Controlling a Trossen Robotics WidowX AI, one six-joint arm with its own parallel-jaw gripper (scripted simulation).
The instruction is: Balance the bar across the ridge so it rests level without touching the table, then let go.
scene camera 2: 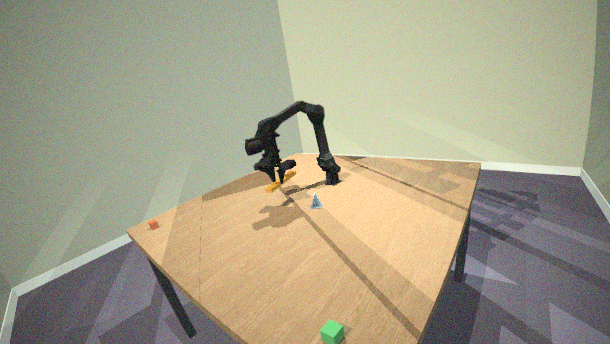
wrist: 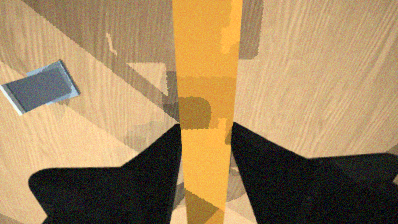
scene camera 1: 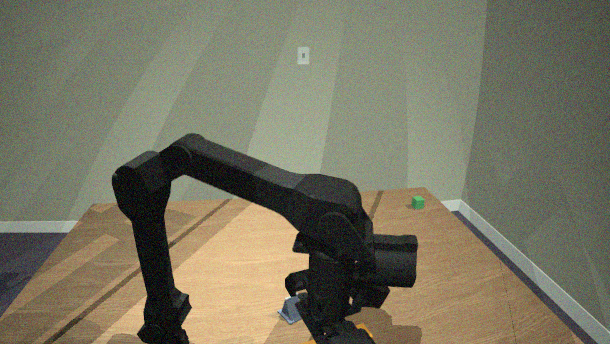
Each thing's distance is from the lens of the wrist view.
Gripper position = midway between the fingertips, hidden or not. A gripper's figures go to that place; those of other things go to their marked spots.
my gripper [wrist: 205, 128]: 12 cm
orange bar [wrist: 206, 46]: 9 cm
